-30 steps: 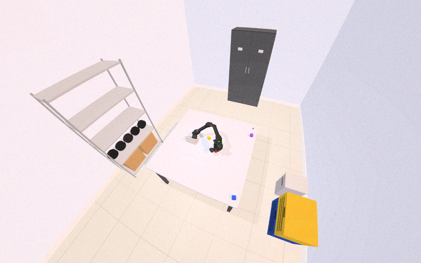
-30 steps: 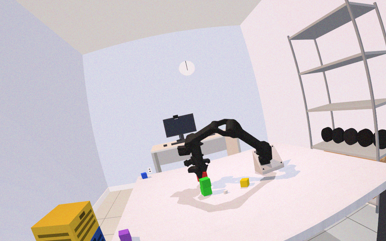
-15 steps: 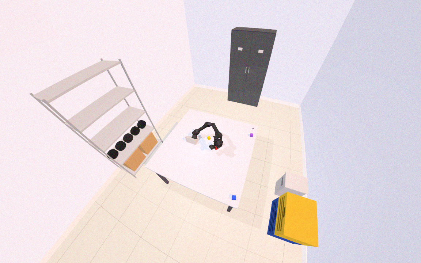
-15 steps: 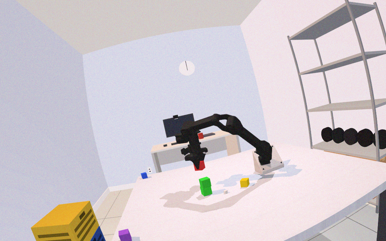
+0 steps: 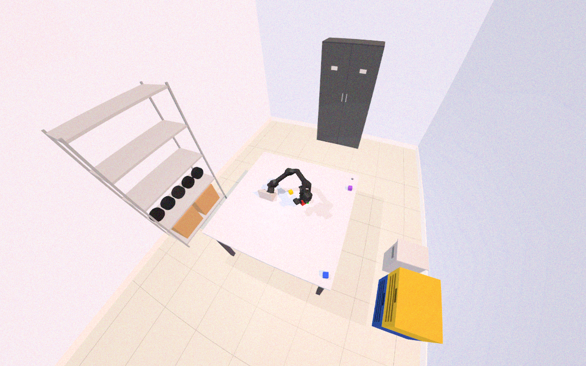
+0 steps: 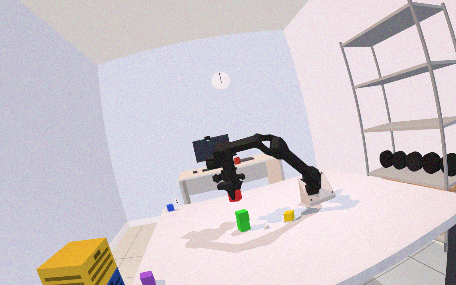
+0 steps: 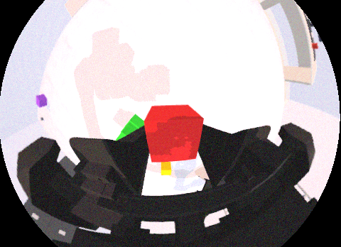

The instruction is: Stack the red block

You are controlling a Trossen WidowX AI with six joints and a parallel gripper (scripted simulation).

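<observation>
The tiny white piece is 160 mm to the left of my gripper tip, 120 mm below it and 100 mm behind it. Also, from my gripper tip: yellow block 210 mm behind, 140 mm to the left, 110 mm below; purple block 470 mm to the left, 360 mm ahead, 110 mm below; red block 10 mm above.
</observation>
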